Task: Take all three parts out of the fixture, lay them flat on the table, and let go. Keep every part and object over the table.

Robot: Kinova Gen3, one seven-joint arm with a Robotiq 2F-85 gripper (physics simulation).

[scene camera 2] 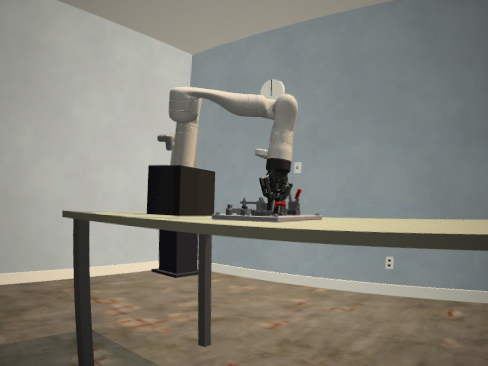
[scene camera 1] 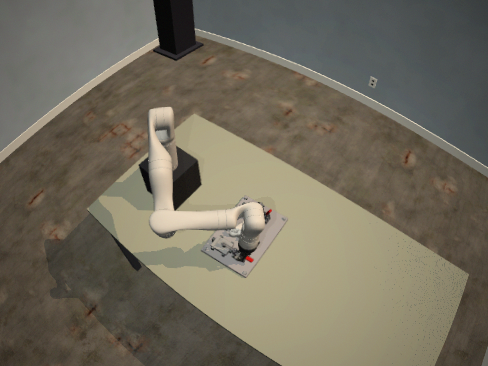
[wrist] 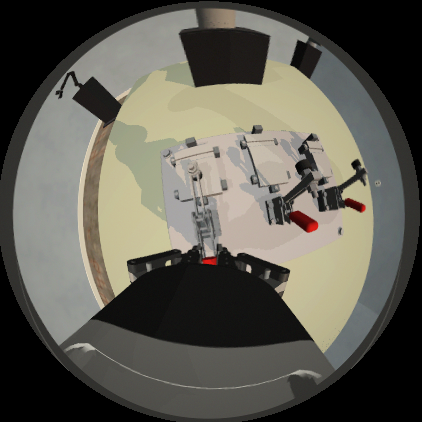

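Where they show: gripper, fingertip midpoint: (scene camera 2: pixel 273 212) (scene camera 1: pixel 244 259) (wrist: pixel 209 249); arm's base, link origin: (scene camera 2: pixel 182 168).
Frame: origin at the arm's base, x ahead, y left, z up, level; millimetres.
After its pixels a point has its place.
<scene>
The fixture, a grey base plate (scene camera 1: pixel 272 240) @[z -179, x 539, y 77 mm] (scene camera 2: pixel 300 218) @[z -185, x 547, y 19 mm] (wrist: pixel 240 230) @[z -178, x 484, y -30 mm], holds three flat pale parts in a row: a left part (wrist: pixel 182 180) @[z -157, x 407, y -106 mm], a middle part (wrist: pixel 272 167) @[z -162, x 395, y 27 mm] and a right part (wrist: pixel 322 161) @[z -151, x 381, y 137 mm]. The left clamp (wrist: pixel 202 225) @[z -139, x 471, y -79 mm] has its arm down over the left part. Its red handle (scene camera 1: pixel 249 259) @[z -137, x 532, y -74 mm] (scene camera 2: pixel 280 204) @[z -142, x 535, y -80 mm] (wrist: pixel 210 261) @[z -136, x 513, y -72 mm] lies low. My gripper (scene camera 2: pixel 274 202) (wrist: pixel 209 249) @[z -168, x 506, y -76 mm] is shut on this handle, one finger on each side; the fingertips are partly hidden. The middle clamp (wrist: pixel 280 210) @[z -145, x 460, y 21 mm] and right clamp (wrist: pixel 330 199) @[z -147, x 450, y 131 mm] have raised arms and tilted-up red handles.
The fixture lies on the long pale table (scene camera 1: pixel 320 300) @[z -192, x 881, y -26 mm] (scene camera 2: pixel 400 226) @[z -192, x 915, y -135 mm]. The arm's black pedestal (scene camera 1: pixel 187 175) @[z -43, x 88, y 33 mm] (scene camera 2: pixel 180 190) @[z -97, x 91, y -84 mm] (wrist: pixel 225 57) @[z -99, x 89, y 3 mm] stands at the table's back end. Small locating blocks and pins surround the parts. The two raised clamps rise close to the gripper's right in the wrist view.
</scene>
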